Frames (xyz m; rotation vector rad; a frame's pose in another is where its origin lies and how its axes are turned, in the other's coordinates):
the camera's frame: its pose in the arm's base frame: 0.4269 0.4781 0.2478 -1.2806 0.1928 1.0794
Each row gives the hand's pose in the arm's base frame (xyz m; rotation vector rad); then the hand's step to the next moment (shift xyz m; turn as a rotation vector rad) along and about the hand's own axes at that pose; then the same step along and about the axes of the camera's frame.
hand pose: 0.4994 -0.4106 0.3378 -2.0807 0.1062 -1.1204
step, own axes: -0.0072 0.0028 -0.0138 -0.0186 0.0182 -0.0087
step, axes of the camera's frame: -0.0098 0.0124 -0.0007 0.0016 0.0252 -0.0106
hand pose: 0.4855 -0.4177 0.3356 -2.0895 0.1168 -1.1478
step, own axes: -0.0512 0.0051 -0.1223 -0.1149 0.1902 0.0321
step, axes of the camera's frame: -0.0933 0.0938 0.0099 0.1019 0.1468 -0.1359
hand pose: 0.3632 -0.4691 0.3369 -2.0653 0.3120 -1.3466
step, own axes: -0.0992 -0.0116 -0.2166 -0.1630 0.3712 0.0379
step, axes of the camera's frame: -0.1330 0.1813 0.0797 0.1458 0.2521 -0.2845
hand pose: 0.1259 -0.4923 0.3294 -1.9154 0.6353 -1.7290
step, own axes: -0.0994 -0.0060 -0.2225 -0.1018 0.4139 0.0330
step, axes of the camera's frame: -0.0556 0.1994 0.1287 0.0933 0.2453 -0.3374
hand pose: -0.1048 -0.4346 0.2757 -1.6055 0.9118 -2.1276
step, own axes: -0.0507 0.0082 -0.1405 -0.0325 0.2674 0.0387
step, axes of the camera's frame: 0.0165 0.1235 0.0828 0.0320 0.1383 -0.2322
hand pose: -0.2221 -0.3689 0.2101 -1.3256 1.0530 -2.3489
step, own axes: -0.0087 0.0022 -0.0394 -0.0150 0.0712 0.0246
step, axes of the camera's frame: 0.0100 0.0316 0.0231 0.0144 0.0256 -0.0710
